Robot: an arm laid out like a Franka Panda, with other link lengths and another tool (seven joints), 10 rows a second.
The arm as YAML. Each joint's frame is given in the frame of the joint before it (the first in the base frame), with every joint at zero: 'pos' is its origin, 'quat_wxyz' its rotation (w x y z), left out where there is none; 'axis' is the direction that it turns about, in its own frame. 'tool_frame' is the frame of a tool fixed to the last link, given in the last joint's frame.
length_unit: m
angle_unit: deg
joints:
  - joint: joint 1
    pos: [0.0, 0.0, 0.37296]
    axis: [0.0, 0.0, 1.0]
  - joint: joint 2
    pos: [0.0, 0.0, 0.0]
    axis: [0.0, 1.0, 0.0]
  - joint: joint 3
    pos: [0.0, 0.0, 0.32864]
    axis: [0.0, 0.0, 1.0]
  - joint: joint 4
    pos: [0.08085, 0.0, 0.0]
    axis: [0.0, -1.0, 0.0]
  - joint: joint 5
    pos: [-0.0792, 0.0, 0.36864]
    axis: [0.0, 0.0, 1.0]
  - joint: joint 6
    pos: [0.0, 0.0, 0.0]
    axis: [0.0, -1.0, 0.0]
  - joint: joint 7
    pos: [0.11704, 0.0, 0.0]
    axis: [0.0, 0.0, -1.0]
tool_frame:
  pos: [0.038, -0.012, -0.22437]
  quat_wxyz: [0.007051, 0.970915, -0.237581, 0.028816]
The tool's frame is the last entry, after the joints.
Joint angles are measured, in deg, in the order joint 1, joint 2, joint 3, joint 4, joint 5, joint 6, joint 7. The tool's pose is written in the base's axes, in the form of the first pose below.
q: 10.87, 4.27, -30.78, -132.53, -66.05, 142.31, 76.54
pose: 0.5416 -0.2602 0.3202 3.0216 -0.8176 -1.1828
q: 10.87, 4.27, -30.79, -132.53, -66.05, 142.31, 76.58
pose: 0.5415 -0.2603 0.3202 3.0223 -0.8177 -1.1839
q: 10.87, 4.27, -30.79, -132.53, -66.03, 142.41, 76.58
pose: 0.5418 -0.2600 0.3203 3.0244 -0.8171 -1.1846
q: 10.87, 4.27, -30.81, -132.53, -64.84, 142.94, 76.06
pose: 0.5427 -0.2585 0.3197 3.0397 -0.8037 -1.1984
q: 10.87, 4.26, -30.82, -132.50, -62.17, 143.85, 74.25
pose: 0.5448 -0.2556 0.3187 3.0588 -0.7742 -1.2122
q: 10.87, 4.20, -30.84, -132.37, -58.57, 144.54, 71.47
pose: 0.5470 -0.2534 0.3184 3.0730 -0.7378 -1.2228
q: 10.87, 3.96, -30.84, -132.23, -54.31, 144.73, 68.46
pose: 0.5477 -0.2525 0.3191 3.0874 -0.6975 -1.2420
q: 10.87, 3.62, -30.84, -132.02, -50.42, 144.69, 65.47
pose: 0.5485 -0.2522 0.3212 3.0987 -0.6617 -1.2553
